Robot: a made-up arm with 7 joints. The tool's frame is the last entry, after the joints.
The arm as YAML. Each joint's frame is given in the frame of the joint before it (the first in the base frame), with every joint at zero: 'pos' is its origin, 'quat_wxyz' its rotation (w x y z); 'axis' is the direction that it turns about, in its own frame. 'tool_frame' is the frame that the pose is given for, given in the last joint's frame.
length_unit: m
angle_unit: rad
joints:
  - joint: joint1
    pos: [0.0, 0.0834, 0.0]
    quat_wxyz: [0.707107, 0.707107, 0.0, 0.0]
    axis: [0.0, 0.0, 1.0]
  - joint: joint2
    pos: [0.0, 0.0, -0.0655]
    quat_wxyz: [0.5, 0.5, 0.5, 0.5]
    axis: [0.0, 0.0, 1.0]
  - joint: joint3
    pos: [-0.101, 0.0, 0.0]
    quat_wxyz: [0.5, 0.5, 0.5, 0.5]
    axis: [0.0, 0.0, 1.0]
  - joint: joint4
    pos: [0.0, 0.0, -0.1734]
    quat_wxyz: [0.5, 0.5, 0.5, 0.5]
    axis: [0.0, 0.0, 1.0]
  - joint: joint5
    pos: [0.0, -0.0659, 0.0]
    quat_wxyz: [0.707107, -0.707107, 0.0, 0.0]
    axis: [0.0, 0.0, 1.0]
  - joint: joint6
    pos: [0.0, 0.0, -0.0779]
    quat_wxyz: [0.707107, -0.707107, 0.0, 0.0]
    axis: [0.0, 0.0, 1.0]
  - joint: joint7
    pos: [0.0, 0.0, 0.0]
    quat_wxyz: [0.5, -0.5, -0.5, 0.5]
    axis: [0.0, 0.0, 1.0]
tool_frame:
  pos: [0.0, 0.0, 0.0]
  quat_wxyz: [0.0, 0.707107, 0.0, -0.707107]
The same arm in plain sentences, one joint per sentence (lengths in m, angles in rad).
The arm has seven revolute joints in a row. What follows holds with every joint at zero, and every direction is one of the base frame's.
The first joint sits 0.0834 m along +y from the base frame's origin and rotates about -y.
The second joint sits 0.0655 m along +y from the first joint and rotates about +x.
The third joint sits 0.101 m along -z from the second joint and rotates about +z.
The fourth joint sits 0.1734 m along -z from the third joint and rotates about -y.
The fifth joint sits 0.0659 m along -z from the fourth joint and rotates about +z.
The sixth joint sits 0.0779 m along -z from the fifth joint and rotates about +y.
The seventh joint sits at the same point as the sixth joint and rotates about -x.
The tool frame, which is the frame that the pose is given for, sits at the same point as the seventh joint; its axes are parallel to the base frame's.

